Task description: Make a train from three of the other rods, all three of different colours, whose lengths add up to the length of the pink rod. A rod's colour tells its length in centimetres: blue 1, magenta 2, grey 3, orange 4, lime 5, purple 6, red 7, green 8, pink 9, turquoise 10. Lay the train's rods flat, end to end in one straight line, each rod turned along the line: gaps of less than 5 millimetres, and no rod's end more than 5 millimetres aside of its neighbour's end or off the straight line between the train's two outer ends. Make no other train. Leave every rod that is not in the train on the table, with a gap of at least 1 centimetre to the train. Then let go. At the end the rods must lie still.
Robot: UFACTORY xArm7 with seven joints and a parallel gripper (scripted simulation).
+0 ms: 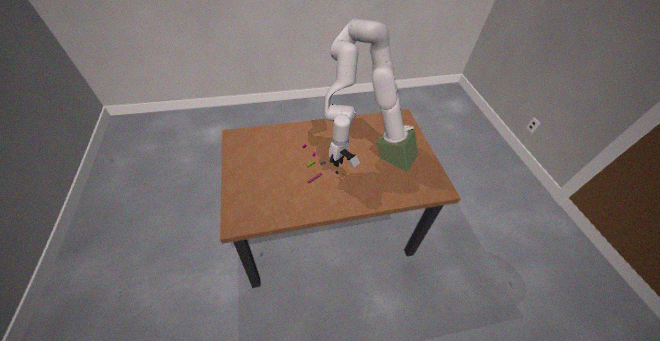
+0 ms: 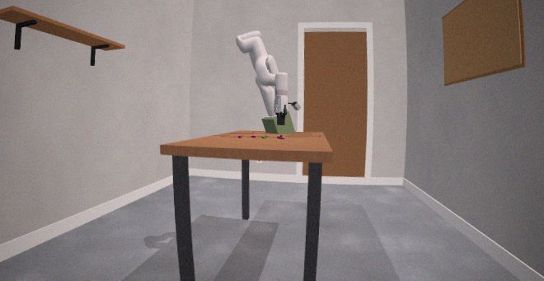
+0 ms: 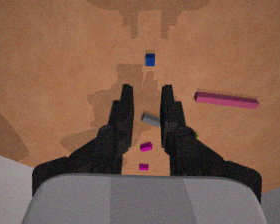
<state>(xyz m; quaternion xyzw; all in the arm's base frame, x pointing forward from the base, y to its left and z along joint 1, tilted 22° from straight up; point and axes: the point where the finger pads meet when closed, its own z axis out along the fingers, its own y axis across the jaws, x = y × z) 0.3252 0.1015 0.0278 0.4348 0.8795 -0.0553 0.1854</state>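
My hand is 9 cm above the blue rod. Round my hand: lime rod (13 cm ahead, 9 cm below, 8 cm to the right); pink rod (12 cm ahead, 9 cm below, 2 cm to the left); grey rod (9 cm below, 8 cm to the right, 6 cm ahead).
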